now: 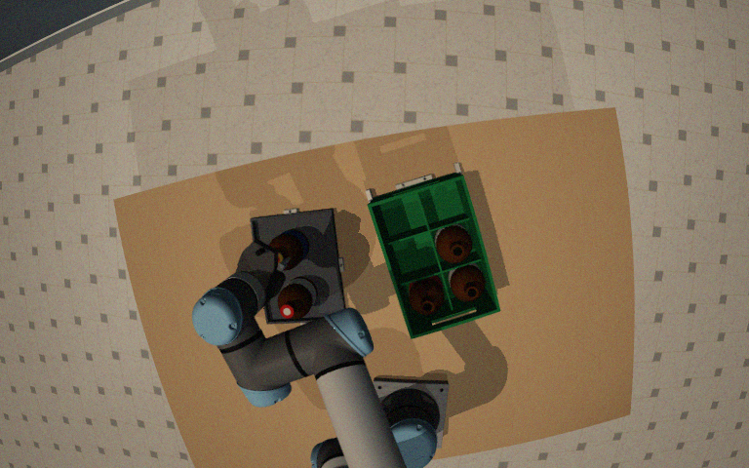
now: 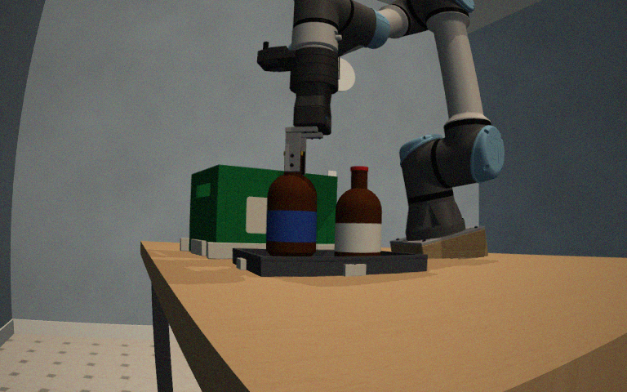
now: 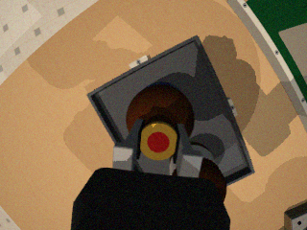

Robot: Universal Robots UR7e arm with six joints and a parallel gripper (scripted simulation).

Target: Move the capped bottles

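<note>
Right now my hand is 110 mm past the red-capped bottle and 80 mm above it. Also, from my hand: dark grey tray: 50 mm behind, 150 mm below; green crate: 30 mm behind, 310 mm to the right, 80 mm below; open bottle: 120 mm behind, 280 mm to the right, 70 mm below.
</note>
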